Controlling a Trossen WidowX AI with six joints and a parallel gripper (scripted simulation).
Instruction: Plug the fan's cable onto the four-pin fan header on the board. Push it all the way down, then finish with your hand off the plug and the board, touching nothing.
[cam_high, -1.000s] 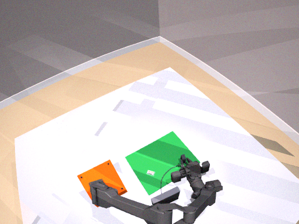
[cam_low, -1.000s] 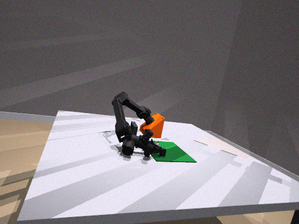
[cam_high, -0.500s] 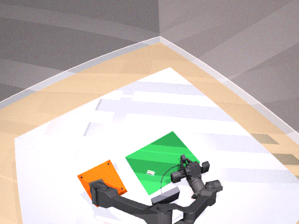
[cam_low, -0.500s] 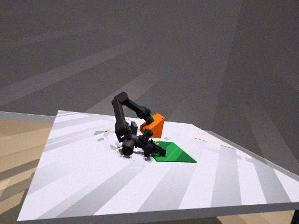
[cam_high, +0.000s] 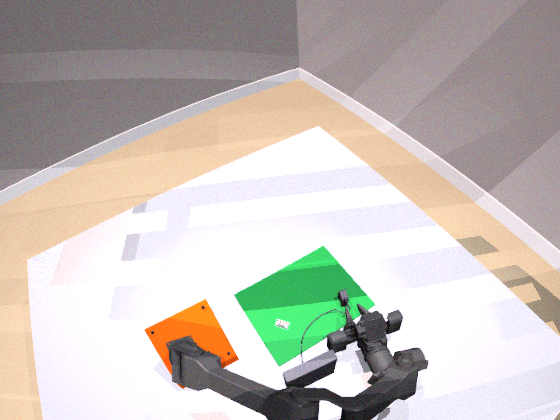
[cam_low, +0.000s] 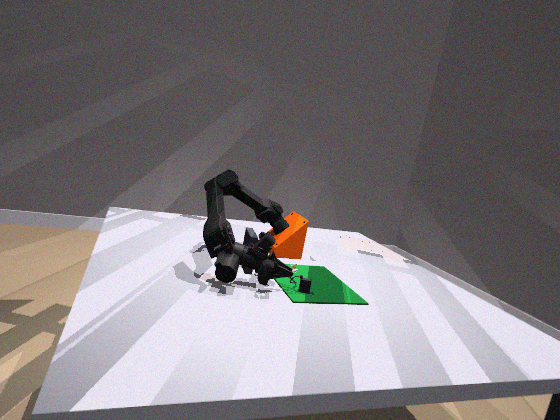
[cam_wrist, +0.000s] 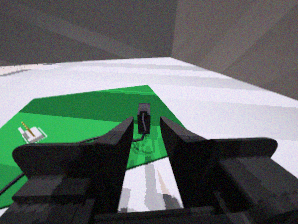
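The dark plug lies 4 cm to the left of my gripper tip and 3 cm below it. The rest, counted from my gripper tip: dark fan block: 17 cm behind, 10 cm to the right; green board: 9 cm behind, 9 cm to the left, 7 cm below.
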